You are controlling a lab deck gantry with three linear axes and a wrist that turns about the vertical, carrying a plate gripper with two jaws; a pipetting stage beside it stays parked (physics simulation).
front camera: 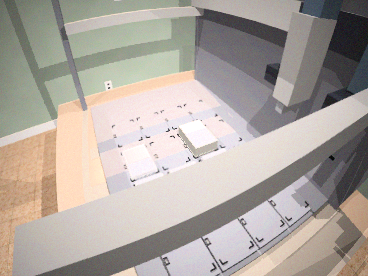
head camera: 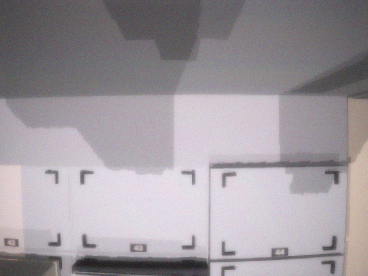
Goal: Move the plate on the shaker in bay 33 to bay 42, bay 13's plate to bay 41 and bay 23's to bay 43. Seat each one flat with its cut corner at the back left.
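Seen in the pictures: robot's base, origin of its link: (front camera: 112, 126).
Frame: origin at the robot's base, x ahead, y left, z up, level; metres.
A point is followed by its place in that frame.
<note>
In the front view a white plate-like block (front camera: 140, 161) {x 0.241, y 0.047, z 0.014 m} is at the left of the deck, and a taller pale block (front camera: 198, 137) {x 0.250, y 0.248, z 0.042 m} is right of it; their bay numbers and cut corners cannot be read. In the head view bay 43 (head camera: 138, 210) {x 0.393, y 0.364, z 0.000 m} shows bare between its corner marks, and part of bay 42 (head camera: 41, 210) {x 0.272, y 0.361, z 0.000 m} shows at the left. A dark edge (head camera: 140, 266) {x 0.397, y 0.304, z 0.015 m} shows below bay 43, at the bottom of the view; its plate and shaker cannot be made out. Bay 41 does not show in the head view. My gripper jaws cannot be made out in either view.
In the head view bay 44 (head camera: 279, 210) {x 0.554, y 0.367, z 0.015 m} is at the right, and a grey-brown block's edge (head camera: 27, 267) {x 0.263, y 0.298, z 0.018 m} shows at bottom left. A wide beam (front camera: 200, 192) {x 0.625, y 0.016, z 0.400 m} crosses the front view and hides part of the deck. A pale column (front camera: 302, 60) {x 0.474, y 0.329, z 0.383 m} hangs at the upper right.
</note>
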